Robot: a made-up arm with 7 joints.
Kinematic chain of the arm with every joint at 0, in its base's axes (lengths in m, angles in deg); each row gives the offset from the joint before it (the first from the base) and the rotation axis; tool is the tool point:
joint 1: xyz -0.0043 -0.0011 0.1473 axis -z
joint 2: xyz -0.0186 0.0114 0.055 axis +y
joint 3: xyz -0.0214 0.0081 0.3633 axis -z
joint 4: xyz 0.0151 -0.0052 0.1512 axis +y
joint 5: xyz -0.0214 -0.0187 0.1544 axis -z
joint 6: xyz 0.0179 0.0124 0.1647 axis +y
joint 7: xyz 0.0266 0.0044 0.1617 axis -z
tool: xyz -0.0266 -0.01 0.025
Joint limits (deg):
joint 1: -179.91..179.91
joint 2: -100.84..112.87
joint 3: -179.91..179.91
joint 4: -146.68..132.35
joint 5: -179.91..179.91
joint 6: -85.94..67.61
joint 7: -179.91..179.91
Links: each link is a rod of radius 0.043 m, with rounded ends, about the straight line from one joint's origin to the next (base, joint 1, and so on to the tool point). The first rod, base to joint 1, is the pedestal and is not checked.
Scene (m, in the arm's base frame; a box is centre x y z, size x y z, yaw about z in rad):
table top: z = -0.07
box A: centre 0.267 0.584 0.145 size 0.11 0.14 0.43 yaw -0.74
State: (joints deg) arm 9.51 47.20 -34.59 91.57 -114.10 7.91 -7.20
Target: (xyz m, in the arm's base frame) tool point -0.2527 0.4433 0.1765
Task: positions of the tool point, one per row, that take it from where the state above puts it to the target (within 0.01 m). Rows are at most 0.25 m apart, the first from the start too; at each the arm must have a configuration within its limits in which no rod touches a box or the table.
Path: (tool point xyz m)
1: 0.5477 0.3987 0.3658
2: 0.3451 0.5168 0.4387
3: 0.1142 0.5515 0.4878
4: 0.0342 0.5653 0.4090
5: -0.0610 0.5561 0.3280
6: -0.1611 0.5161 0.2491
7: -0.2527 0.4433 0.1765

